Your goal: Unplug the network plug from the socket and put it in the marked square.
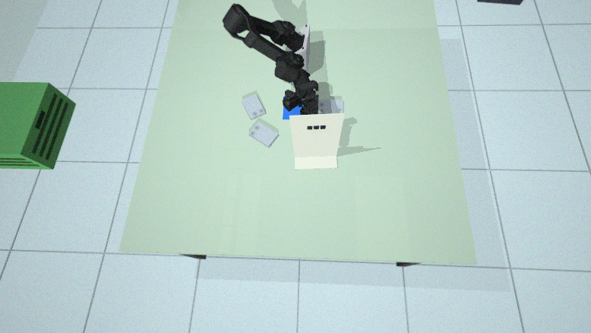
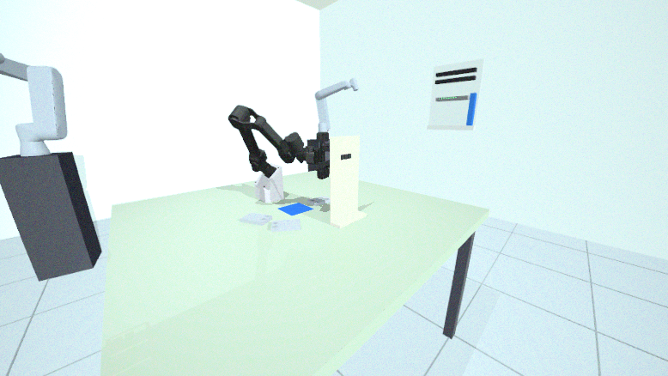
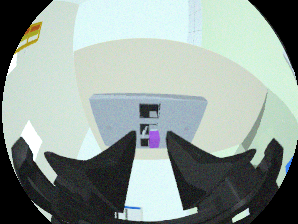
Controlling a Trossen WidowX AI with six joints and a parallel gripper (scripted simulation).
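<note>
My gripper tip is 20 cm past the blue marked square, 11 cm to the left of it and 25 cm above it. The rest, counted from my gripper tip: upright cream panel: 3 cm ahead, 1 cm to the left, 10 cm below.
</note>
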